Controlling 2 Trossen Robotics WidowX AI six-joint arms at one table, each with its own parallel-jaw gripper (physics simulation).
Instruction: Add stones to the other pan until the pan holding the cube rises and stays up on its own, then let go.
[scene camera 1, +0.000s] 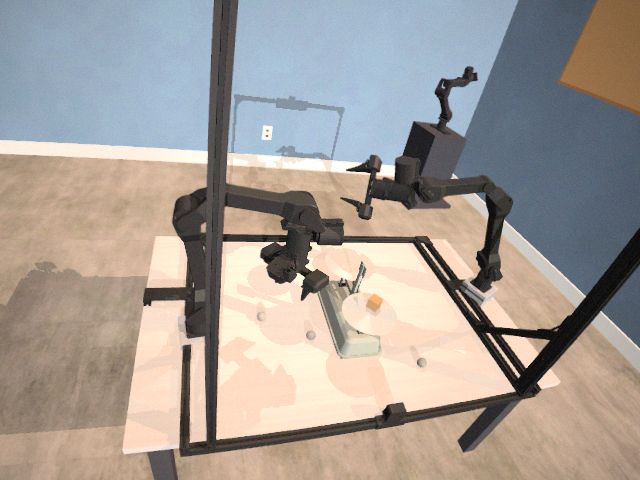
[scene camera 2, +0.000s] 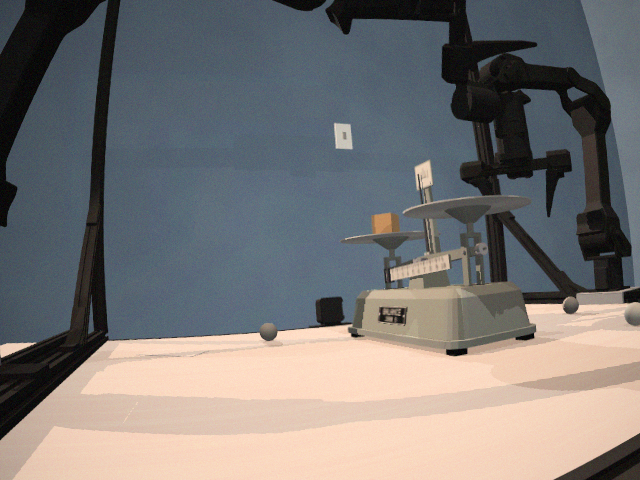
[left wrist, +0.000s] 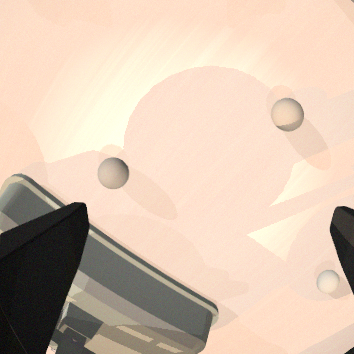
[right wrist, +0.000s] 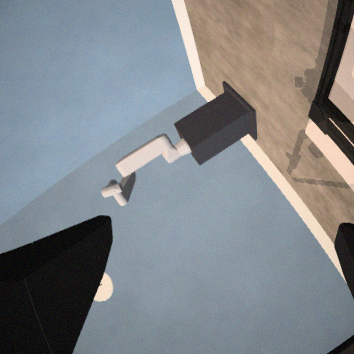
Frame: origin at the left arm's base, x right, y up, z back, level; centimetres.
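Where they show: left gripper, fingertip midpoint: (scene camera 1: 289, 291) (scene camera 2: 522, 219) (left wrist: 215, 218); right gripper, fingertip midpoint: (scene camera 1: 343, 184) (scene camera 2: 539, 3) (right wrist: 230, 233); left arm's base at its link origin: (scene camera 1: 198, 327) (scene camera 2: 609, 290); right arm's base at its link origin: (scene camera 1: 480, 285).
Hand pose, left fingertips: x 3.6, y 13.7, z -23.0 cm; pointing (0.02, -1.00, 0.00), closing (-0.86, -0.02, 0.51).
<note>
Each offset is from my left fingertips to the top centre of the thing. "pt": to the spot under its first point.
An orange cube @[dx +8.3, dy +1.6, dz -21.7 cm] (scene camera 1: 374, 302) (scene camera 2: 385, 223) rests on one pan @[dx +10.2, dy -1.4, dz -19.6 cm] (scene camera 1: 356, 316) (scene camera 2: 354, 240) of the grey-green balance @[dx +0.8, dy +7.5, dz -20.8 cm] (scene camera 1: 360, 345) (scene camera 2: 408, 315) (left wrist: 115, 255). In scene camera 2 this pan shows lower than the other pan @[pt dx -7.5, dy -0.4, dz -26.7 cm] (scene camera 2: 431, 209), which bears no visible stone. Grey stones lie on the table: one @[dx +4.4, dy -13.1, dz -7.3 cm] (scene camera 1: 310, 335) (left wrist: 113, 173) beside the balance, another @[dx -5.2, dy -13.1, dz +4.9 cm] (scene camera 1: 261, 316) (left wrist: 287, 114) farther left, one @[dx +20.9, dy -13.1, dz -35.7 cm] (scene camera 1: 421, 362) (scene camera 2: 268, 331) across the balance, and a pale one @[dx -21.5, dy -13.1, dz -6.3 cm] (left wrist: 328, 281). My left gripper (scene camera 2: 522, 206) (left wrist: 215, 218) is open and empty above the table beside the balance. My right gripper (scene camera 1: 344, 184) (right wrist: 230, 233) is open and empty, high up.
A black frame (scene camera 1: 310, 432) runs round the table, with an upright post (scene camera 1: 219, 129) on the left in scene camera 1. A small black box @[pt dx +33.9, dy -10.8, dz -17.5 cm] (scene camera 1: 395, 413) (scene camera 2: 329, 310) sits on the near rail. A dark pedestal (scene camera 1: 436, 149) (right wrist: 217, 122) with another arm stands beyond the table.
</note>
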